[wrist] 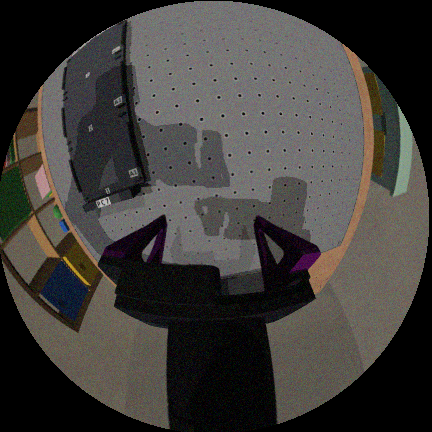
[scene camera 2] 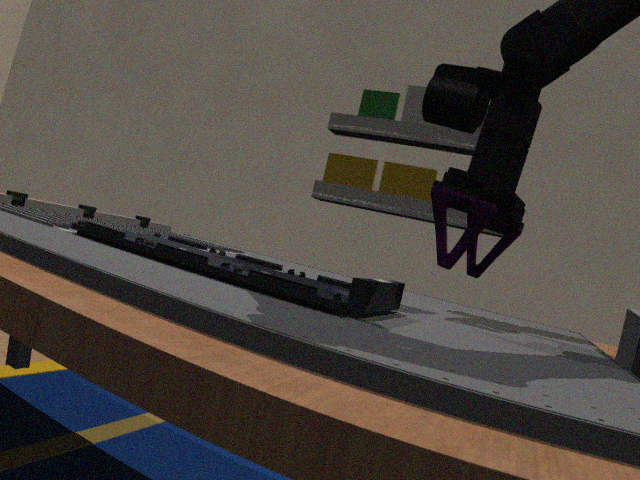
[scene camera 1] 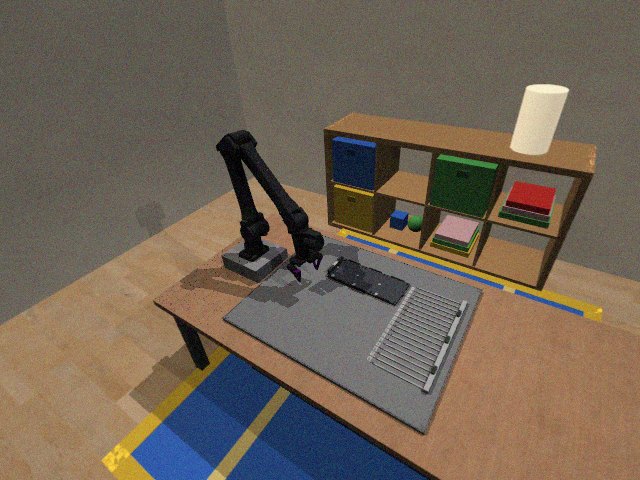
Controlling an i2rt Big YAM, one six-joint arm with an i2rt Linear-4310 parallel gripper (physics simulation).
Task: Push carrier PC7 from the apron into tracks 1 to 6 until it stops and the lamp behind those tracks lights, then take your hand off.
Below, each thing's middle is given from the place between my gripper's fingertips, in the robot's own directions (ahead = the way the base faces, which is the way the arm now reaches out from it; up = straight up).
Right now the carrier PC7 (scene camera 2: 325, 294) is 20 cm ahead of my hand, 14 cm to the left of it and 4 cm below it.
